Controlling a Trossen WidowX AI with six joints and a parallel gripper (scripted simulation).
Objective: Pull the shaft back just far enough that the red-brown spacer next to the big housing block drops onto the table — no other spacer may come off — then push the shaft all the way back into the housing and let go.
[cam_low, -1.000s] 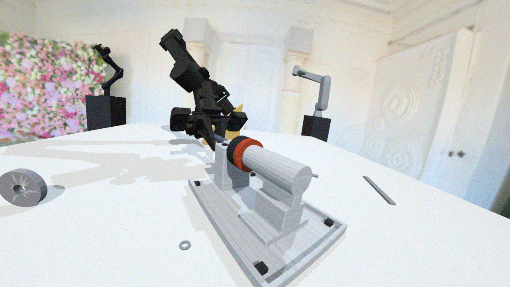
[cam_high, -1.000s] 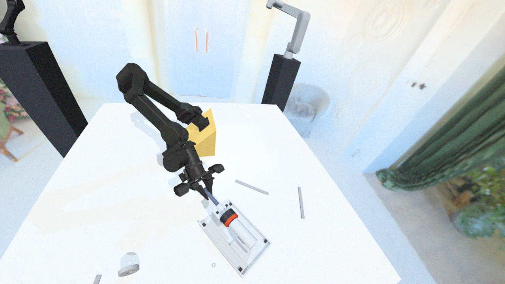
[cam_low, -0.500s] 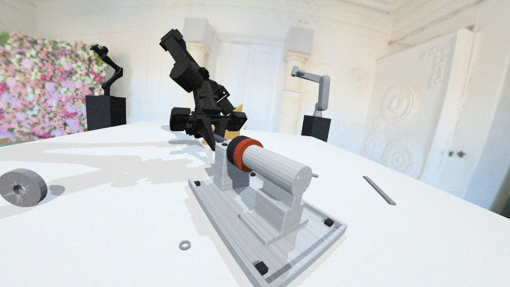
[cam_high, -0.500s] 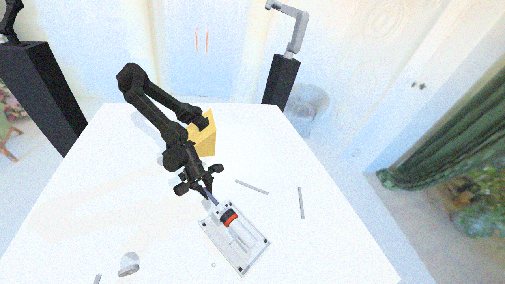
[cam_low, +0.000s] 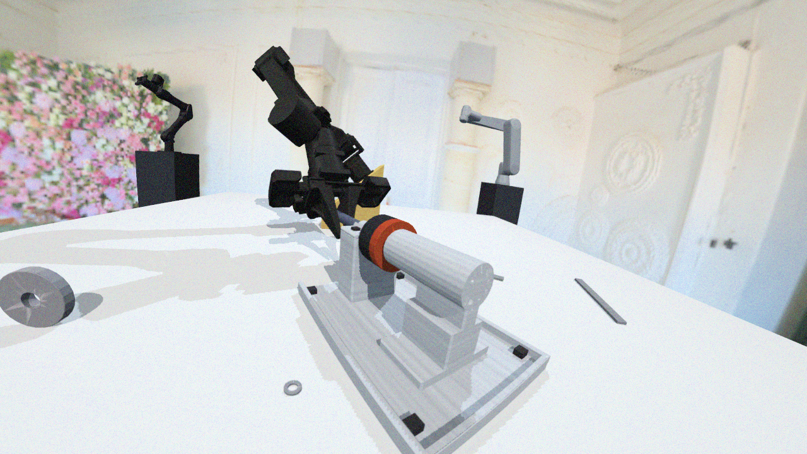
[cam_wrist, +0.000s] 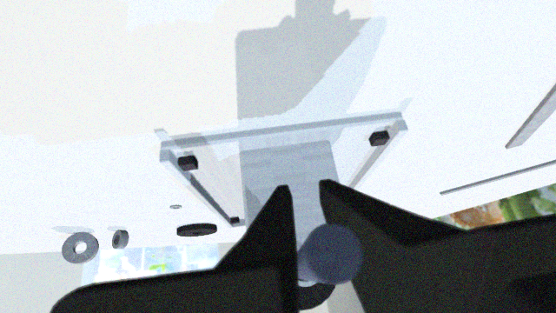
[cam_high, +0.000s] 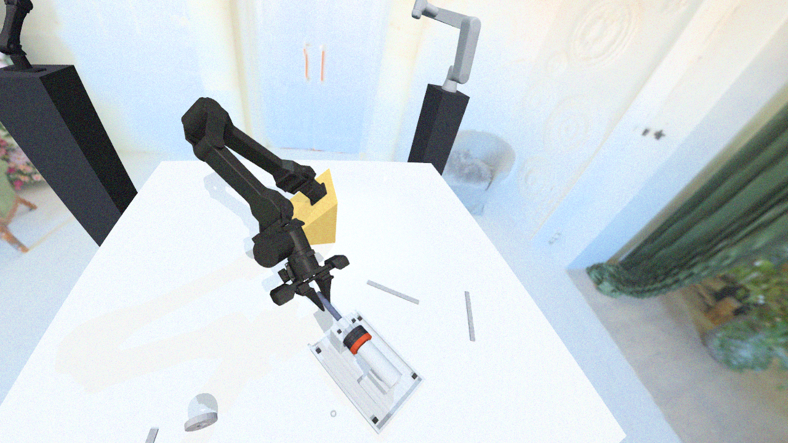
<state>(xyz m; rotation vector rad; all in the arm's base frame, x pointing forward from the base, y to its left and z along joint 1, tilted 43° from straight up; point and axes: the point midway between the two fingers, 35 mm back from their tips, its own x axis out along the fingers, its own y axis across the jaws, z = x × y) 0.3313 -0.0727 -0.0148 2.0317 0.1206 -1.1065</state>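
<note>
Right now the blue-grey shaft is 50 mm ahead of my gripper tip, 30 mm above it and 20 mm to the left of it. Round my gripper tip: grey disc 260 mm to the right, 160 mm ahead, 30 mm below; then black spacer 100 mm ahead, 50 mm to the left, 30 mm above; then red-brown spacer 110 mm ahead, 50 mm to the left, 30 mm above.
</note>
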